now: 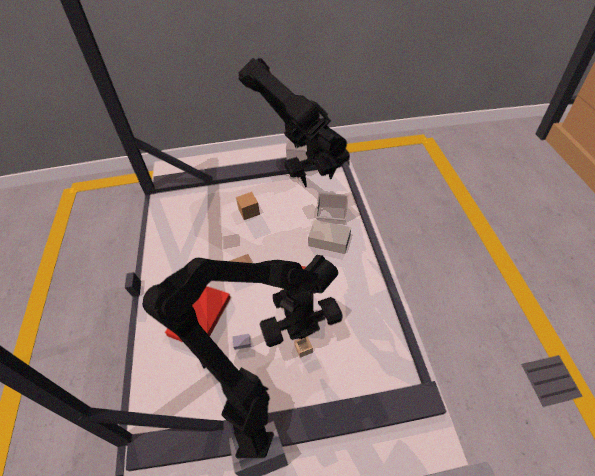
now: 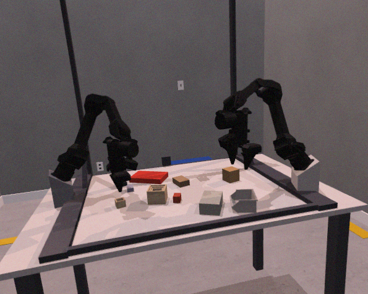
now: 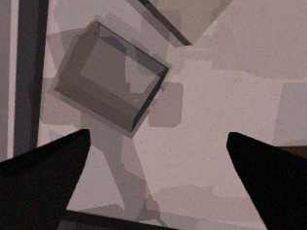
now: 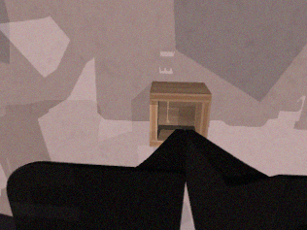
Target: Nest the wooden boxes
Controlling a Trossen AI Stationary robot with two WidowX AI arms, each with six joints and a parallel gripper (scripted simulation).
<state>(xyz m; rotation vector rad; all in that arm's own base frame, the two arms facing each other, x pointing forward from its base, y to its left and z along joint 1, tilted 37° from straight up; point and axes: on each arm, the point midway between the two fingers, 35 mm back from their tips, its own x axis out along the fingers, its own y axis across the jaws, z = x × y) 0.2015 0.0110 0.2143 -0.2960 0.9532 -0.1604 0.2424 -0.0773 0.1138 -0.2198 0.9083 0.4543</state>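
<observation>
My left hand is 15 cm above the grey open box and 5 cm short of it. Round my left hand: grey closed block: 16 cm below, 11 cm to the right, 4 cm ahead; then red cube: 25 cm to the right, 17 cm below, 3 cm behind; then brown cube: 23 cm behind, 15 cm below.
</observation>
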